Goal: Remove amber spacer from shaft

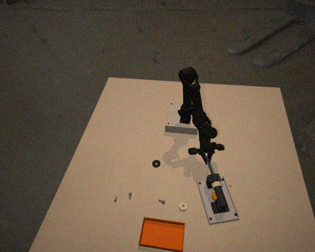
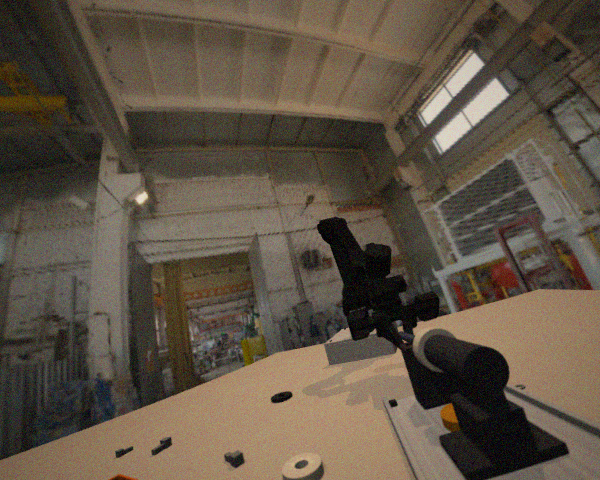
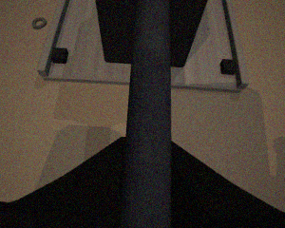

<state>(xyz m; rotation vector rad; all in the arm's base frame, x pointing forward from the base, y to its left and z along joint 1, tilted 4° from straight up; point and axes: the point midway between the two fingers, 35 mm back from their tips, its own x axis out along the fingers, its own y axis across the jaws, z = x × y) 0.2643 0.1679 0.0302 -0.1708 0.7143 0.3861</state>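
Right now my gripper tip is 50 mm short of the dark shaft, 20 mm to the right of it and 30 mm below it. Round my gripper tip: orange tray 400 mm ahead, 160 mm to the right, 40 mm below; white spacer 130 mm ahead, 60 mm to the left, 30 mm above; amber spacer 150 mm ahead, 70 mm to the left, 40 mm below.
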